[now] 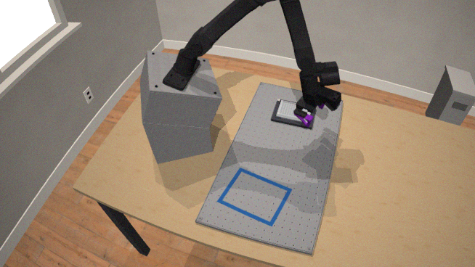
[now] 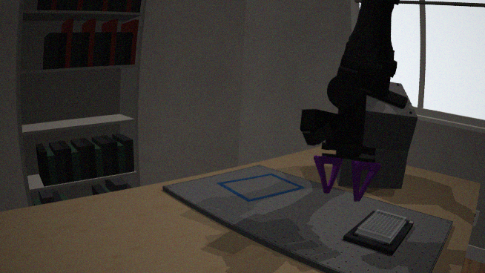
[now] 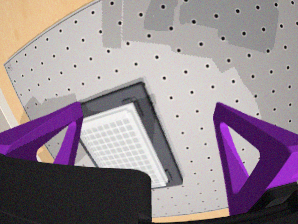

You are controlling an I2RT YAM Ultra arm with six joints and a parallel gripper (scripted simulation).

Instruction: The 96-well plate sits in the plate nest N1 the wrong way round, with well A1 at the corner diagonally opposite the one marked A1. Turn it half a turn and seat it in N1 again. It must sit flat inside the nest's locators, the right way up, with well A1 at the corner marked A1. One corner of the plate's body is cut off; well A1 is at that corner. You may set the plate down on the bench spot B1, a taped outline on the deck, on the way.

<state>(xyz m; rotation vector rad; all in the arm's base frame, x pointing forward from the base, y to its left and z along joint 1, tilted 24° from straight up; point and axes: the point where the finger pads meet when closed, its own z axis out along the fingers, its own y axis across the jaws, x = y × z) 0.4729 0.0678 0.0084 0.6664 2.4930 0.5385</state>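
The white 96-well plate is 7 cm behind my hand, 9 cm to the left of it and 8 cm below it. From my hand the other things lie so: dark plate nest N1: 7 cm behind, 9 cm to the left, 9 cm below; then light mark: 14 cm behind, 15 cm to the left, 9 cm below.
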